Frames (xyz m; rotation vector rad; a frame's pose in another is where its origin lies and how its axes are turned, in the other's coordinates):
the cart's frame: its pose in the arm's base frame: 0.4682 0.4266 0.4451 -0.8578 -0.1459 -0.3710
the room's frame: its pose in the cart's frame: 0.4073 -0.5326 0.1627 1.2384 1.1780 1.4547
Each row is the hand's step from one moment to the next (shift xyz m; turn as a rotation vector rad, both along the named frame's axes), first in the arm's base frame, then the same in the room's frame.
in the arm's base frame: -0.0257 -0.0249 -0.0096 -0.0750 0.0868 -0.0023
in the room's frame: -0.0191 -0.0215 -0.0234 0.0472 0.0608 -0.0851
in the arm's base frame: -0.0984 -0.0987 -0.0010 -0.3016 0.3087 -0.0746
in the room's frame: -0.0976 -0.0575 -0.0812 0.2001 0.1687 -0.3511
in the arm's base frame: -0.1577 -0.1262 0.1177 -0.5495 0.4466 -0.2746
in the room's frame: -0.2064 0.0186 -0.1082 0.3642 0.1273 -0.6542
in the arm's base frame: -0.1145 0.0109 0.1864 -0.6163 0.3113 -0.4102
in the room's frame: -0.1360 0.1565 -0.0706 0.3306 -0.0580 -0.7296
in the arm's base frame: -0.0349 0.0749 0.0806 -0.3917 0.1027 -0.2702
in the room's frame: -0.0029 0.1123 -0.0264 0.1451 -0.1061 -0.4524
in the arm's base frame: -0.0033 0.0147 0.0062 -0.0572 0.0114 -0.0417
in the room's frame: 0.0063 0.0145 -0.0039 0.0199 -0.0195 -0.0661
